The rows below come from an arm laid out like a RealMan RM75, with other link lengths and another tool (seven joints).
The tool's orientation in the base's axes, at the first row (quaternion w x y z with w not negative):
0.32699 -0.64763 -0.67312 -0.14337
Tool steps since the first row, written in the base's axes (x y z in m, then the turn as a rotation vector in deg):
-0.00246 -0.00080 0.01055 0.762 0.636 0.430
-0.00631 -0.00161 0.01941 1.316 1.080 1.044
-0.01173 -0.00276 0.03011 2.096 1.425 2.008
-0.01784 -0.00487 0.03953 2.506 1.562 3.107
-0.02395 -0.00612 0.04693 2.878 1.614 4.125
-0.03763 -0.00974 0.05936 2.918 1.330 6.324
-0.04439 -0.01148 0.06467 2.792 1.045 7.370
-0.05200 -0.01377 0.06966 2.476 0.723 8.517
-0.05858 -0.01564 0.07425 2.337 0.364 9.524
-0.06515 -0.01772 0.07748 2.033 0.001 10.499
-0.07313 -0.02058 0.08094 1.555 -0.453 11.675
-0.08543 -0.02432 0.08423 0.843 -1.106 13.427
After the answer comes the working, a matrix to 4 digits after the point.
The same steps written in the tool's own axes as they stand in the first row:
0.00585 -0.00490 -0.00773 0.804 0.713 -0.122
0.01056 -0.01076 -0.01385 1.563 1.160 -0.447
0.01608 -0.01860 -0.02115 2.476 1.732 -1.151
0.02001 -0.02692 -0.02791 3.292 1.891 -1.990
0.02335 -0.03468 -0.03264 3.989 2.022 -2.811
0.02759 -0.05119 -0.04065 5.147 1.520 -4.634
0.02921 -0.05915 -0.04396 5.573 1.122 -5.557
0.03015 -0.06792 -0.04716 6.024 0.514 -6.530
0.03122 -0.07556 -0.05005 6.368 0.105 -7.466
0.03127 -0.08290 -0.05207 6.679 -0.457 -8.339
0.03079 -0.09175 -0.05438 7.037 -1.244 -9.373
0.02929 -0.10483 -0.05601 7.588 -2.414 -10.900

The tool's axes in the first row as the columns of a matrix, in the base's axes (rounded; the answer above uses it unrounded):
0.0527 0.9656 -0.2545
0.7781 0.1200 0.6166
0.6259 -0.2305 -0.7450

